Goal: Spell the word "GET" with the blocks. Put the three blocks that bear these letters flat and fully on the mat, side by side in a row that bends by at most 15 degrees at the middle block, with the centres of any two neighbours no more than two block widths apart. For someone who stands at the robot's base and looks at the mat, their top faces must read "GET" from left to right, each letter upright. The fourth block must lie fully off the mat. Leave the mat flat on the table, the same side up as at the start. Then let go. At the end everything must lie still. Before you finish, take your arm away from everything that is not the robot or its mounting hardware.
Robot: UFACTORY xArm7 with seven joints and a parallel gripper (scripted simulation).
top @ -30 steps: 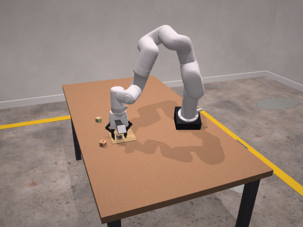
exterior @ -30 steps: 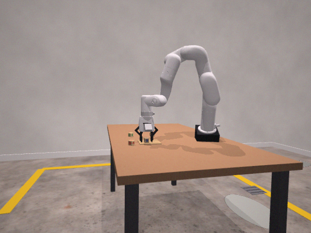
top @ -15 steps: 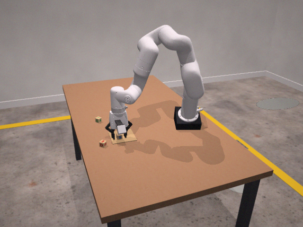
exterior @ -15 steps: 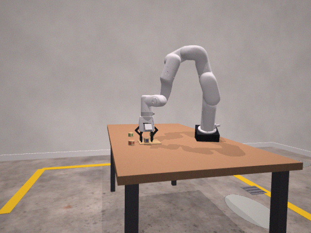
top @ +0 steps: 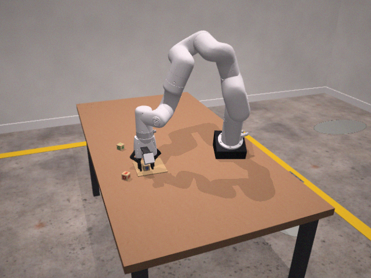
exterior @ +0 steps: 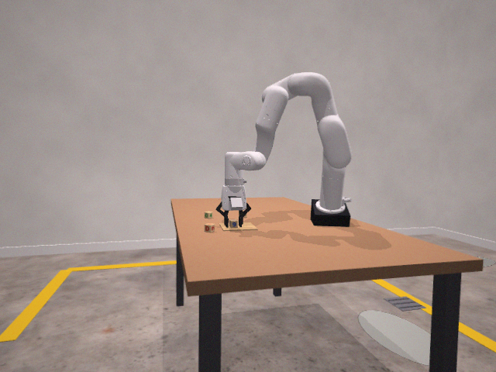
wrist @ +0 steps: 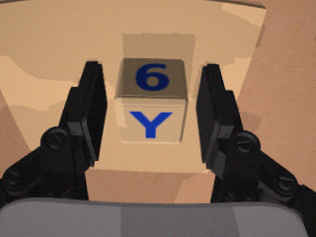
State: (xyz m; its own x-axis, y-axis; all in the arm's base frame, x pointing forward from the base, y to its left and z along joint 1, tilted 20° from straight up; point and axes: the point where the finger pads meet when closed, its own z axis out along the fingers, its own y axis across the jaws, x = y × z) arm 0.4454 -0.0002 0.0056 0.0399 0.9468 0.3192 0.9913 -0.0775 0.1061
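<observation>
My hand is 2 cm past the tan mat, 2 cm to the left of it and 2 cm above it. Round my hand: green-lettered block 6 cm ahead, 25 cm to the right, 1 cm below; then black-lettered block 10 cm behind, 24 cm to the right, 1 cm below; then red-lettered block 11 cm ahead, 4 cm to the left, 1 cm below.
</observation>
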